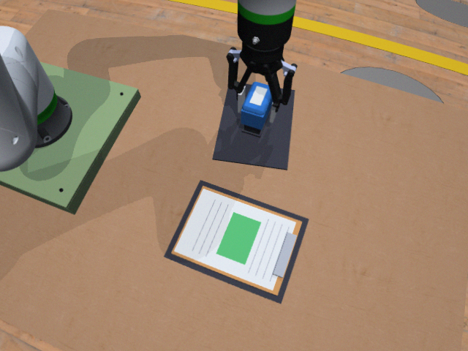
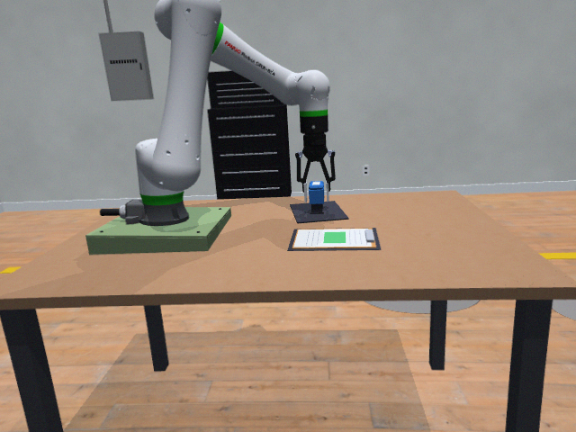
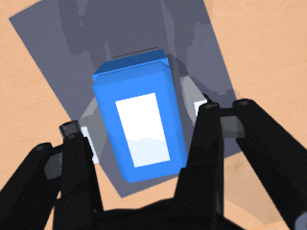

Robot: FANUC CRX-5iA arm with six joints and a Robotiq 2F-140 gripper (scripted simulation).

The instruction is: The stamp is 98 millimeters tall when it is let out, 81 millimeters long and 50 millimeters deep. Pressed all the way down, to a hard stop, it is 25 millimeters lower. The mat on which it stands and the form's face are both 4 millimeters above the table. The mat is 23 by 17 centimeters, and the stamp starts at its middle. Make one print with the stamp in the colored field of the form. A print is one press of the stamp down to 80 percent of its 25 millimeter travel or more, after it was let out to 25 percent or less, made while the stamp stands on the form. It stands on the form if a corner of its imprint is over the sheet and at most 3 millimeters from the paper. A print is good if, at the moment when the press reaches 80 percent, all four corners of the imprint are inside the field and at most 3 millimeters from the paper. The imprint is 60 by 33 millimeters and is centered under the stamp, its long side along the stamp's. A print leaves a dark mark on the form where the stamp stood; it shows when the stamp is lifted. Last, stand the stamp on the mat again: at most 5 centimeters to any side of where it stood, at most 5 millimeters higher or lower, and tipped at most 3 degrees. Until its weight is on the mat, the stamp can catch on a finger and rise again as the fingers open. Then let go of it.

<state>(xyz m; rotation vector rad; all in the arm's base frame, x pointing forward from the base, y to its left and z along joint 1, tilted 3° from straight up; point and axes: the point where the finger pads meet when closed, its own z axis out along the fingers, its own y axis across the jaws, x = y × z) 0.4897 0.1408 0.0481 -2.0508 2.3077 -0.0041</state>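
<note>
Now: the stamp 20 mm below my hand. The rest, counted from my hand: form 290 mm to the right, 60 mm below, 40 mm ahead; dark mat 70 mm below.
</note>
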